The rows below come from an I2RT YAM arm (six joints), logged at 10 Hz.
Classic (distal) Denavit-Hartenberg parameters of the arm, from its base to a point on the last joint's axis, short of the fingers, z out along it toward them. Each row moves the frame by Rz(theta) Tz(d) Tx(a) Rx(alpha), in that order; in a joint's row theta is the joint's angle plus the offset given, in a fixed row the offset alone. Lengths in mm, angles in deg.
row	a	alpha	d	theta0
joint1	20	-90	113.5	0
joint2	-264	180	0	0
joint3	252.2	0	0	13.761
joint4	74	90	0	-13.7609
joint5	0	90	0	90
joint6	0	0	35.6	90
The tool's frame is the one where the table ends.
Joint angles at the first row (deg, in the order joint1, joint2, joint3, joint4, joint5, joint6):
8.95, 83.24, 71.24, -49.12, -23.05, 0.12
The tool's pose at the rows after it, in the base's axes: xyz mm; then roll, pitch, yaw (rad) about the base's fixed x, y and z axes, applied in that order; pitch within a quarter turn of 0, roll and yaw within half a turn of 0:
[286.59 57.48 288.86 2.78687 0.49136 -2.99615]
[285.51 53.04 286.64 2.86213 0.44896 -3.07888]
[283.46 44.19 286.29 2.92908 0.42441 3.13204]
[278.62 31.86 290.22 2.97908 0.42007 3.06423]
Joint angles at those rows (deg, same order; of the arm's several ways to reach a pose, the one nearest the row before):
8.95, 83.24, 71.24, -49.65, -20.03, 0.58
8.86, 83.24, 71.24, -51.02, -13.67, 4.89
7.79, 82.91, 71.24, -52.62, -8.64, 7.68
5.89, 81.71, 71.24, -54.28, -4.99, 9.45

